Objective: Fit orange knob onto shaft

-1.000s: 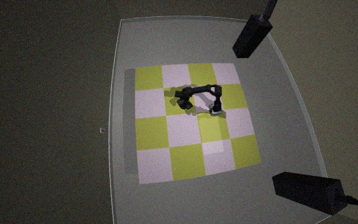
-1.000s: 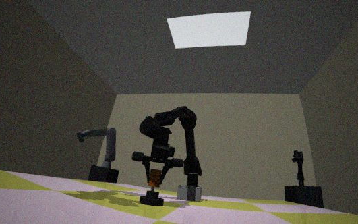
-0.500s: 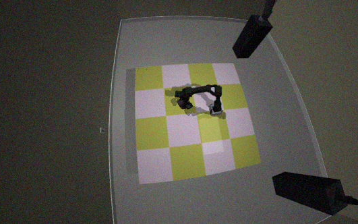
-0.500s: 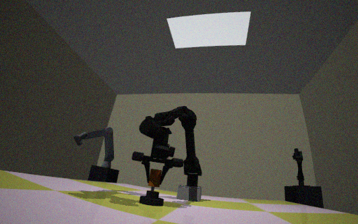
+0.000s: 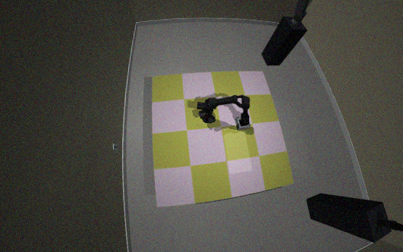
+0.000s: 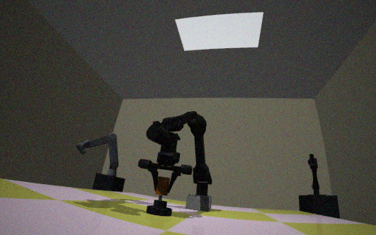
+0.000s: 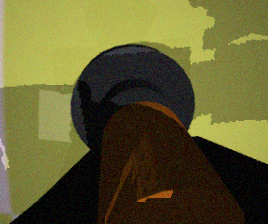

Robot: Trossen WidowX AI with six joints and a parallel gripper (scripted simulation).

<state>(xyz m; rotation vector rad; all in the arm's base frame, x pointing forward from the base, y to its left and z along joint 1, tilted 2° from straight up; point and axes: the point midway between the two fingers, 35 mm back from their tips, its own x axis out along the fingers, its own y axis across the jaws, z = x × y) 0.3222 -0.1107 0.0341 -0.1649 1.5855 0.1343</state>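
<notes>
Right now my gripper tip is 3 cm below the orange knob. Round my gripper tip: round dark pedestal 4 cm below.
</notes>
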